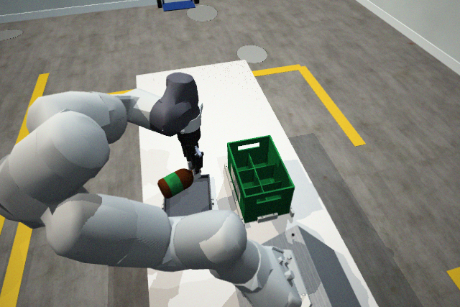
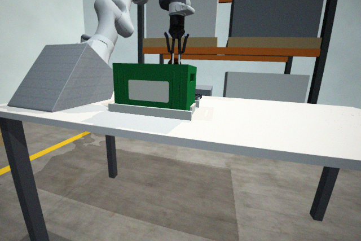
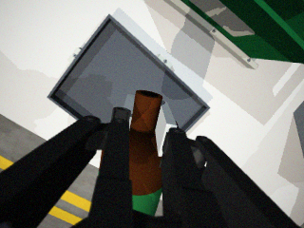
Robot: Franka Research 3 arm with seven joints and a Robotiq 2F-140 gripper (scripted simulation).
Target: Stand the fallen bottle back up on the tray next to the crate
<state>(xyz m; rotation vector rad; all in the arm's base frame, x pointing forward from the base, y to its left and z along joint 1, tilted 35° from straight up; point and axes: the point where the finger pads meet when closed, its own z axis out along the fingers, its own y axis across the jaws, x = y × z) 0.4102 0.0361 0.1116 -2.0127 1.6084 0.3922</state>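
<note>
The brown bottle is 50 mm to the left of my hand, 20 mm below it and 10 mm behind it. From my hand the other things lie so: grey tray 200 mm below, 40 mm to the left, 10 mm ahead; green crate 240 mm to the right, 130 mm below, 30 mm behind.
</note>
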